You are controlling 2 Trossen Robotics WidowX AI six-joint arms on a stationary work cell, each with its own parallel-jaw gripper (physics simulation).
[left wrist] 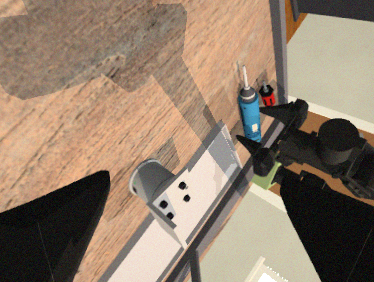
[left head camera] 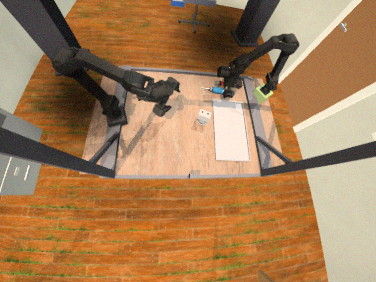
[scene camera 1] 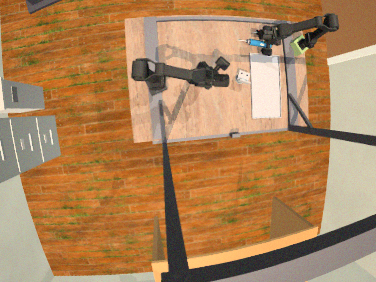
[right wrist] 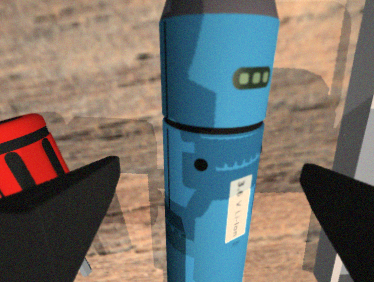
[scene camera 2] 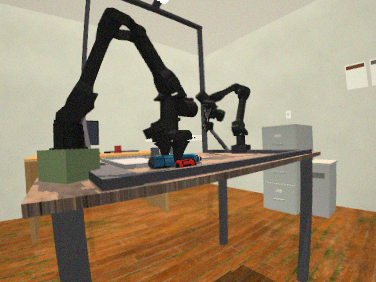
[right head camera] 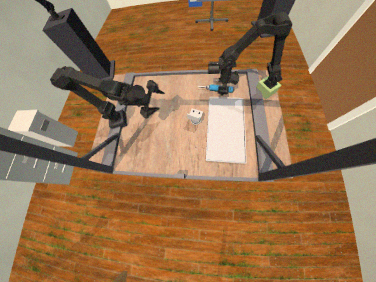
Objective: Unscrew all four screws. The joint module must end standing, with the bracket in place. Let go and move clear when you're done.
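Where they show: left gripper, fingertip midpoint: (left wrist: 197, 182) (left head camera: 175, 99) (scene camera 1: 220, 69) (scene camera 2: 206, 125) (right head camera: 162, 100); right gripper, fingertip midpoint: (left wrist: 247, 122) (scene camera 1: 261, 44) (right wrist: 210, 168) (scene camera 2: 170, 164); left arm's base, link origin: (left head camera: 115, 114) (scene camera 1: 156, 83) (scene camera 2: 240, 144) (right head camera: 115, 118); right arm's base, link origin: (left wrist: 277, 173) (left head camera: 264, 90) (scene camera 1: 302, 44) (right head camera: 270, 83).
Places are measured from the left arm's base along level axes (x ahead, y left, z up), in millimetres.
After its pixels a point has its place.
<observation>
The grey joint module (left head camera: 201, 121) @[x 473, y -172, z -17 mm] (left wrist: 151, 179) @[x 467, y -140, z -18 mm] stands upright mid-table, with the white bracket (left head camera: 204, 114) @[x 495, y -147, z 14 mm] (right head camera: 195, 114) @[x 494, y -150, z 13 mm] (left wrist: 175, 197) @[x 490, y -148, z 15 mm] on it. Several dark screw heads show in the bracket's face in the left wrist view. The blue electric screwdriver (right head camera: 215, 88) @[x 678, y 16, z -18 mm] (left wrist: 250, 115) @[x 674, y 17, z -19 mm] (right wrist: 212, 100) @[x 765, y -6, z -11 mm] lies behind the tray. The red screwdriver (scene camera 2: 185, 163) @[x 776, y 98, z -31 mm] (left wrist: 268, 96) @[x 734, y 81, z -25 mm] (right wrist: 25, 145) @[x 776, y 72, z -29 mm] lies beside it. My right gripper (left wrist: 247, 122) @[x 728, y 8, z -41 mm] (right wrist: 210, 168) @[x 728, y 8, z -41 mm] is open, low over the blue screwdriver, with a fingertip on each side and gaps between. My left gripper (right head camera: 160, 100) @[x 335, y -69, z 114 mm] (left wrist: 197, 182) @[x 335, y -69, z 114 mm] is open and empty above the table, left of the module.
The white tray (left head camera: 231, 135) @[x 637, y -304, z -48 mm] (right head camera: 226, 132) @[x 642, y -288, z -48 mm] (scene camera 1: 266, 87) @[x 651, y -268, z -48 mm] lies right of the module. A green block (left head camera: 261, 94) @[x 962, y -101, z 16 mm] (right head camera: 269, 88) (scene camera 2: 65, 165) @[x 1038, y -19, z -13 mm] stands under my right arm's base. A dark raised frame edges the table, and posts rise at its corners.
</observation>
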